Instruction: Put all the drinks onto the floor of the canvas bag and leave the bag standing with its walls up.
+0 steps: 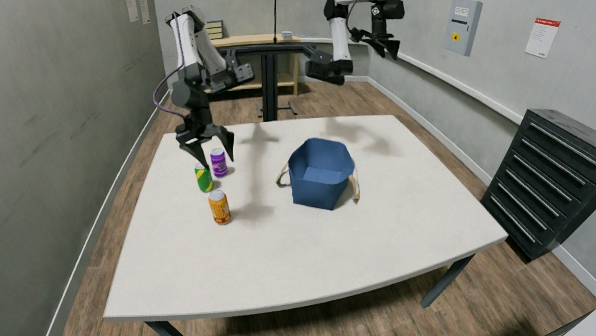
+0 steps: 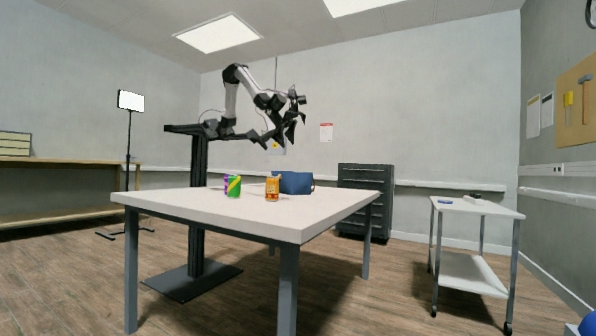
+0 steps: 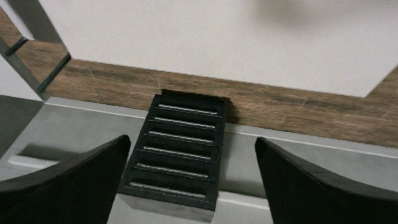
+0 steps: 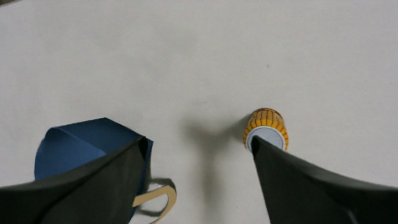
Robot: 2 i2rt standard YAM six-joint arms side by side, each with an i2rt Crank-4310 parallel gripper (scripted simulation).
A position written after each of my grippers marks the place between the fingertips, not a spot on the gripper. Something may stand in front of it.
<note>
I see my left gripper (image 1: 389,59), my right gripper (image 1: 220,166) and a blue canvas bag (image 1: 320,153).
The blue canvas bag is seen too in image 2 (image 2: 293,183). My left gripper shows as well in image 3 (image 3: 193,138). My right gripper shows as well in image 4 (image 4: 199,138).
</note>
